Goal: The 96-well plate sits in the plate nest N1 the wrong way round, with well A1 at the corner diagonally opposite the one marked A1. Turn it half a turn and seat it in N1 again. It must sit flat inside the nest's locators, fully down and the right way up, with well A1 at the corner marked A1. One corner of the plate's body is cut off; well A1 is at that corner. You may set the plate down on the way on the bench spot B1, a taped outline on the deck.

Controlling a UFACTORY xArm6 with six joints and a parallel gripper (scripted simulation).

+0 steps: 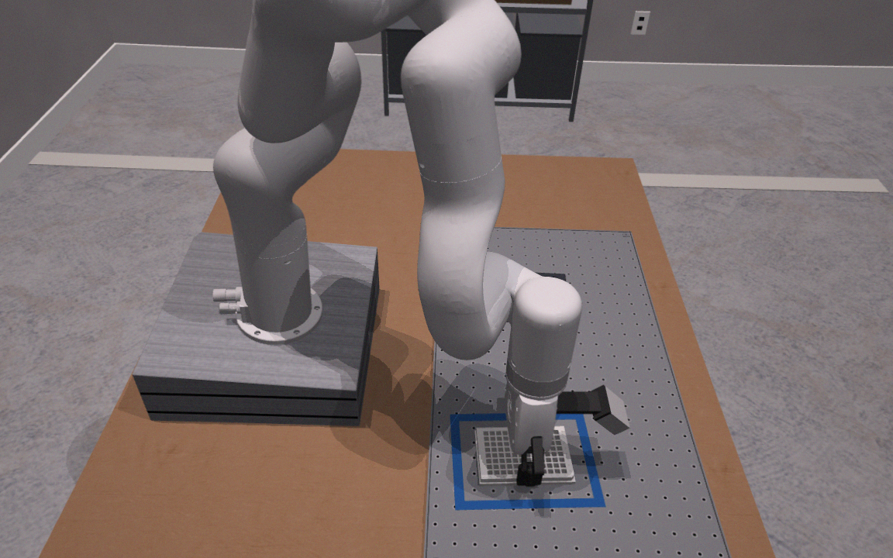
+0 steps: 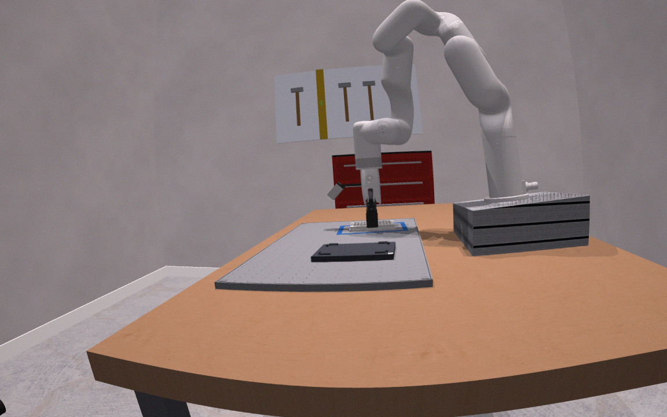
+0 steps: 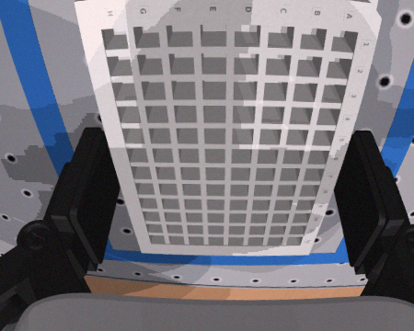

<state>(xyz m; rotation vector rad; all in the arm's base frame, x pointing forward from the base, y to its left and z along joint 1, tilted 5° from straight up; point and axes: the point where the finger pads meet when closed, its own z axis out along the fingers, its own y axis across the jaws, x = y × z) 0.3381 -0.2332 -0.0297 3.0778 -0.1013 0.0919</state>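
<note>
The white 96-well plate is 10 mm below my hand. Also, from my hand: black plate nest N1 (60 mm ahead, 320 mm to the left, 10 mm below); small A1 label (10 mm behind, 390 mm to the left, 10 mm below).
</note>
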